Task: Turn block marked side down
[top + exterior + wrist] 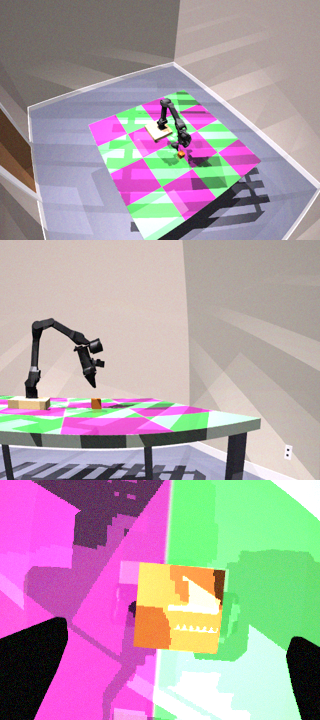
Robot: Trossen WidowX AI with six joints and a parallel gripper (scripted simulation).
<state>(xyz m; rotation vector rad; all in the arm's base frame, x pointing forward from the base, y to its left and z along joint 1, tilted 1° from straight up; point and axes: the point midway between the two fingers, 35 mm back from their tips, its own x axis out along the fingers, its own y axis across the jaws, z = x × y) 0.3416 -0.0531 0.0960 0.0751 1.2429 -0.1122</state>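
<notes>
Right now my gripper tip is 10 mm past the block and 80 mm above it.
</notes>
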